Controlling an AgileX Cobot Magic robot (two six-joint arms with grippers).
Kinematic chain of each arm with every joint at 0, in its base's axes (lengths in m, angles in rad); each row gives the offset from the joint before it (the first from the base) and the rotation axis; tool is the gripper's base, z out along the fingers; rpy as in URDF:
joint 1: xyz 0 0 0.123 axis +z
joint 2: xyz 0 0 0 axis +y
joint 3: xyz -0.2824 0 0.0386 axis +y
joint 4: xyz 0.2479 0 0.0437 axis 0.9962 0 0.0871
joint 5: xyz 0 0 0 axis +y
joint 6: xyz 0.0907 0 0.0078 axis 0.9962 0 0.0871
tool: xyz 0 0 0 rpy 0 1.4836 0
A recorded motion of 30 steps. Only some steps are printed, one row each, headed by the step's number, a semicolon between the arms.
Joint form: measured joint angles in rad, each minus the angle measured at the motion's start. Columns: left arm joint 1, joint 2, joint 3, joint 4, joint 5, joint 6; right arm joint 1, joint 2, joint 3, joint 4, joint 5, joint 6.
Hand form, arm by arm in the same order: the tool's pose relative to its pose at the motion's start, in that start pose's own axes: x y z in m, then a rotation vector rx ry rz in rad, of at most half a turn. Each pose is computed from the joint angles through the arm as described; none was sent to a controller.
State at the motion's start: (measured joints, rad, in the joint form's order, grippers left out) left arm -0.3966 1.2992 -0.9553 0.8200 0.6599 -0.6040; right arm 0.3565 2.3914 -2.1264 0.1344 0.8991 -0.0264
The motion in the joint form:
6: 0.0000 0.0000 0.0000 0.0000 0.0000 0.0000; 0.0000 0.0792 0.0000 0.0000 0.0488 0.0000
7: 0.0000 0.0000 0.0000 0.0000 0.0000 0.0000; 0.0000 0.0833 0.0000 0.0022 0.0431 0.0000
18: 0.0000 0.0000 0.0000 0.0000 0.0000 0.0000; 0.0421 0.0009 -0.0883 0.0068 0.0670 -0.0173
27: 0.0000 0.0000 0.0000 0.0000 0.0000 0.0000; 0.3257 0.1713 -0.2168 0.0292 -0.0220 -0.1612
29: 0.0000 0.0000 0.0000 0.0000 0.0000 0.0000; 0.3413 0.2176 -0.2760 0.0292 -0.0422 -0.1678
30: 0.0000 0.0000 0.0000 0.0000 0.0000 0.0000; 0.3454 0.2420 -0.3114 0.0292 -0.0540 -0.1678
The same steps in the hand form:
6: 0.0000 0.0000 0.0000 0.0000 0.0000 0.0000; 0.0213 -0.0048 0.0377 0.0030 0.1274 0.0085
7: 0.0000 0.0000 0.0000 0.0000 0.0000 0.0000; 0.0217 -0.0050 0.0396 0.0017 0.1257 0.0103
18: 0.0000 0.0000 0.0000 0.0000 0.0000 0.0000; -0.0110 0.0258 -0.0166 -0.0322 -0.0150 -0.0594
27: 0.0000 0.0000 0.0000 0.0000 0.0000 0.0000; 0.0251 0.1751 0.0416 -0.1862 -0.0388 -0.4263
29: 0.0000 0.0000 0.0000 0.0000 0.0000 0.0000; 0.0251 0.1848 0.0512 -0.1965 -0.0712 -0.4445
30: 0.0000 0.0000 0.0000 0.0000 0.0000 0.0000; 0.0235 0.1880 0.0553 -0.2005 -0.0936 -0.4470

